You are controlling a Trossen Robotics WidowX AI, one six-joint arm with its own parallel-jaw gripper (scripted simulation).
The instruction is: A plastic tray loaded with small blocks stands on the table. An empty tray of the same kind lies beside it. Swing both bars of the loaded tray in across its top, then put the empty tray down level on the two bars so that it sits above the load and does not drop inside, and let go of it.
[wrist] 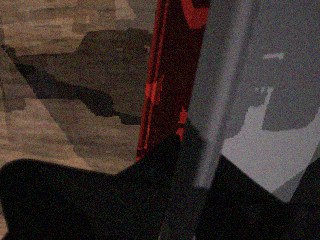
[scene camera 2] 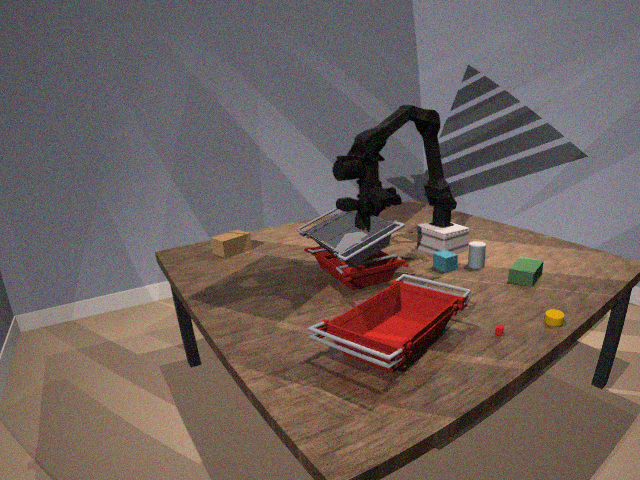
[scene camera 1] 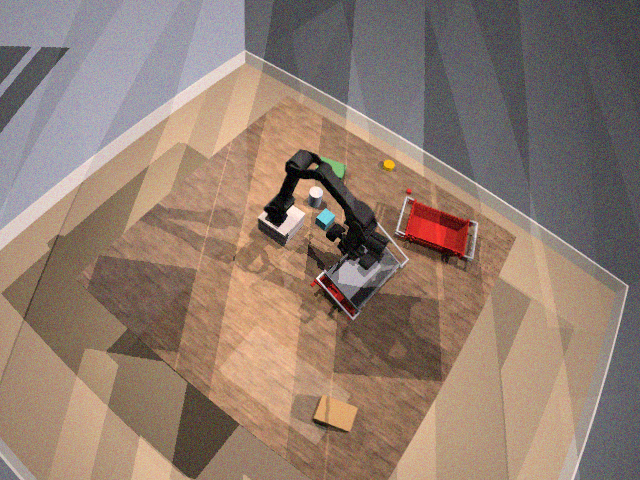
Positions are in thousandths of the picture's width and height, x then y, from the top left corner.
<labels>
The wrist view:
my gripper: 580, 606
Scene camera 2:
my gripper: 577, 480
grey tray: 538, 489
tan box: 368, 505
green block: 823, 566
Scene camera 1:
my gripper: 543, 536
grey tray: 559, 595
tan box: 521, 861
</labels>
